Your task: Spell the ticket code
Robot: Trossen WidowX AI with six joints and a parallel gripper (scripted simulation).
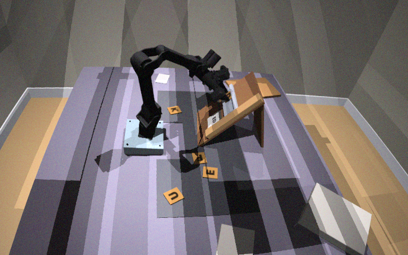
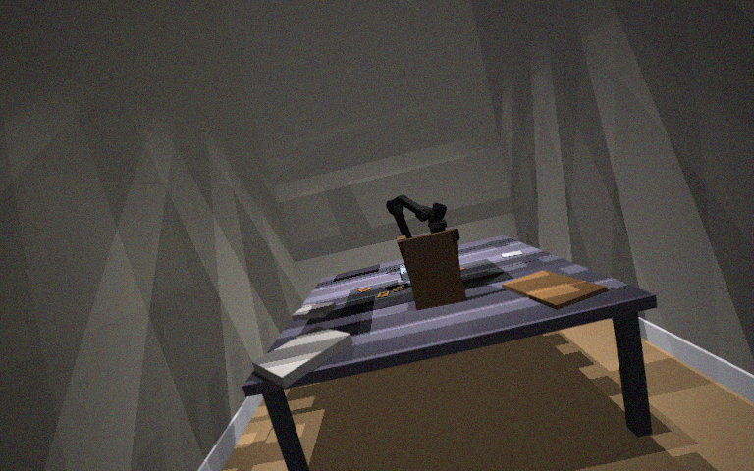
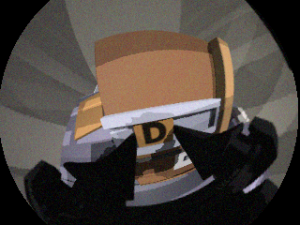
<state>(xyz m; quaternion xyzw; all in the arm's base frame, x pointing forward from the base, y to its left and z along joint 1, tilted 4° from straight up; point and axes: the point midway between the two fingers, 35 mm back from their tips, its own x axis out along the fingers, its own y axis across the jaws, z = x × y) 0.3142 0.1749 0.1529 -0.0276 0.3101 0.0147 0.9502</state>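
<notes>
Now: gripper tip 5 cm past the white ticket, 8 cm to the left of it and 8 cm above it. Round my gripper tip: white card (35 cm behind, 35 cm to the left, 16 cm below); then flat wooden slab (21 cm ahead, 35 cm to the left, 16 cm below); then dark grey mat (15 cm behind, 14 cm to the right, 16 cm below).
</notes>
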